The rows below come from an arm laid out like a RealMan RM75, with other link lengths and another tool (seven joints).
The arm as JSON. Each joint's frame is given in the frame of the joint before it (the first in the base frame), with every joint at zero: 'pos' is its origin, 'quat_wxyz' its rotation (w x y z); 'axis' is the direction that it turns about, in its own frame. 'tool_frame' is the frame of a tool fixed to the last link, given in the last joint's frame.
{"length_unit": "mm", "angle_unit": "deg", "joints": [
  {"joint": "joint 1", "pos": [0.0, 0.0, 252.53], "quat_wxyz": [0.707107, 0.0, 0.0, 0.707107], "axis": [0.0, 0.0, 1.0]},
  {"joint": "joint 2", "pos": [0.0, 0.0, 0.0], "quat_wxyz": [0.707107, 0.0, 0.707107, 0.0], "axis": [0.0, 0.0, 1.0]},
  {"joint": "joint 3", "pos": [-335.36, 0.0, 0.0], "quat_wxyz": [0.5, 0.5, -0.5, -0.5], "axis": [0.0, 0.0, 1.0]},
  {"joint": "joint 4", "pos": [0.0, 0.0, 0.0], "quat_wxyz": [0.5, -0.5, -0.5, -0.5], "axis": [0.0, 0.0, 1.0]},
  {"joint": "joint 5", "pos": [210.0, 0.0, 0.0], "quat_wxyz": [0.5, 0.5, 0.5, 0.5], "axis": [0.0, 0.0, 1.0]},
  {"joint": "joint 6", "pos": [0.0, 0.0, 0.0], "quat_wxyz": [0.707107, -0.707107, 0.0, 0.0], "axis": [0.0, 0.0, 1.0]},
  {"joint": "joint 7", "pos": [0.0, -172.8, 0.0], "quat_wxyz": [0.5, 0.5, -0.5, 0.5], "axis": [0.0, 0.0, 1.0]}
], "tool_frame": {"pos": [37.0, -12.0, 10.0], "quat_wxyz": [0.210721, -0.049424, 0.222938, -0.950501]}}
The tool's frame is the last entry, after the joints.
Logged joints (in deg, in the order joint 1, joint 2, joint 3, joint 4, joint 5, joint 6, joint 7), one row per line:
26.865 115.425 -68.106 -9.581 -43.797 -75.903 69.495
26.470 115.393 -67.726 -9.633 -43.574 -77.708 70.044
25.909 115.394 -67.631 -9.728 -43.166 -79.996 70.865
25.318 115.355 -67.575 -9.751 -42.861 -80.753 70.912
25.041 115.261 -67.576 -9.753 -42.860 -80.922 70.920
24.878 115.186 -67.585 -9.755 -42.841 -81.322 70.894
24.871 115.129 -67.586 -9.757 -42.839 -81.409 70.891
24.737 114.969 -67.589 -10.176 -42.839 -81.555 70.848
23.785 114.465 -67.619 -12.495 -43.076 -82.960 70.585
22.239 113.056 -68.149 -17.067 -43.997 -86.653 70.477
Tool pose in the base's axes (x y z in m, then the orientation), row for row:
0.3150 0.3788 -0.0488 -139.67 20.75 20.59
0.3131 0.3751 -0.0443 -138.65 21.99 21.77
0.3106 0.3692 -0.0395 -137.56 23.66 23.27
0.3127 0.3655 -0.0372 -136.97 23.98 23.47
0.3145 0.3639 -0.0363 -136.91 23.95 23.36
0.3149 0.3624 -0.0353 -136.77 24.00 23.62
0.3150 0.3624 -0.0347 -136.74 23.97 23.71
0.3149 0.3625 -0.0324 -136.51 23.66 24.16
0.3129 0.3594 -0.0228 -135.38 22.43 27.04
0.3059 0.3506 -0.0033 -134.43 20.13 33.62
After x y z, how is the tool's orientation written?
As angles about the fixed x, y, z axes (roll, pitch, yaw), in degrees.
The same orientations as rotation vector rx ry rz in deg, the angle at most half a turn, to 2 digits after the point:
-139.62 -15.78 34.46
-138.64 -16.27 36.48
-137.61 -16.86 39.17
-137.06 -16.71 39.64
-137.00 -16.56 39.55
-136.87 -16.80 39.73
-136.84 -16.91 39.74
-136.62 -17.51 39.57
-135.47 -21.14 39.46
-133.91 -29.80 39.87

